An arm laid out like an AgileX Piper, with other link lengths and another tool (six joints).
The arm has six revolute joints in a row. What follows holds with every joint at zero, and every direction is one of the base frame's.
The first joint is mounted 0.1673 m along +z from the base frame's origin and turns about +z.
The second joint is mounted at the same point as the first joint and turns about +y.
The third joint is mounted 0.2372 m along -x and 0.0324 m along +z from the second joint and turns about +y.
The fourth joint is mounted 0.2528 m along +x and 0.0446 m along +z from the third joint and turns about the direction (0.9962, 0, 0.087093).
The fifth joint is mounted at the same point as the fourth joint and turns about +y.
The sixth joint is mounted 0.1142 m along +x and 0.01 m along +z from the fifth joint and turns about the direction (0.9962, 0, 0.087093).
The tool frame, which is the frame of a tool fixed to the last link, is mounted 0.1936 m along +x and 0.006 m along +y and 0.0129 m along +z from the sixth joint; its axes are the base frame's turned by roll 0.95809, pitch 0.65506 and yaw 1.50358 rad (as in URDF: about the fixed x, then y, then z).
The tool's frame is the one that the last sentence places.
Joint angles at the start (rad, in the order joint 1, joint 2, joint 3, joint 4, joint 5, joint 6): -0.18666 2.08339 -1.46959 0.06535 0.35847 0.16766
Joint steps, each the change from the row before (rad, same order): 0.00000 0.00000 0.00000 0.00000 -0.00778 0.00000; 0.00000 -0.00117 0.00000 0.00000 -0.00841 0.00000; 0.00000 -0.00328 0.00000 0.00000 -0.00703 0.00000; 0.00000 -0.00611 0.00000 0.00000 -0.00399 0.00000; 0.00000 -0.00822 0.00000 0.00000 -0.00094 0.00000; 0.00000 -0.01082 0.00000 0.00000 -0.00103 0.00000; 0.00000 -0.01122 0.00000 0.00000 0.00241 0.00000; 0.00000 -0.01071 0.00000 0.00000 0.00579 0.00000; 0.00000 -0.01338 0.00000 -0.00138 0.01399 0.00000; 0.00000 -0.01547 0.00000 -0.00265 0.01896 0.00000
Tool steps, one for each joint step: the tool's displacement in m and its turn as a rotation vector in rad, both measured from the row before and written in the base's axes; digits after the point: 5 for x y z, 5 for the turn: 0.00180 -0.00049 0.00151 -0.00169 -0.00758 -0.00044; 0.00212 -0.00056 0.00232 -0.00205 -0.00934 -0.00047; 0.00210 -0.00053 0.00328 -0.00214 -0.01007 -0.00040; 0.00180 -0.00042 0.00433 -0.00200 -0.00989 -0.00023; 0.00138 -0.00028 0.00495 -0.00173 -0.00899 -0.00005; 0.00171 -0.00034 0.00649 -0.00223 -0.01164 -0.00006; 0.00093 -0.00013 0.00603 -0.00156 -0.00868 0.00014; 0.00007 0.00010 0.00503 -0.00074 -0.00488 0.00034; -0.00149 0.00040 0.00484 -0.00070 0.00072 0.00143; -0.00244 0.00051 0.00497 -0.00119 0.00374 0.00223
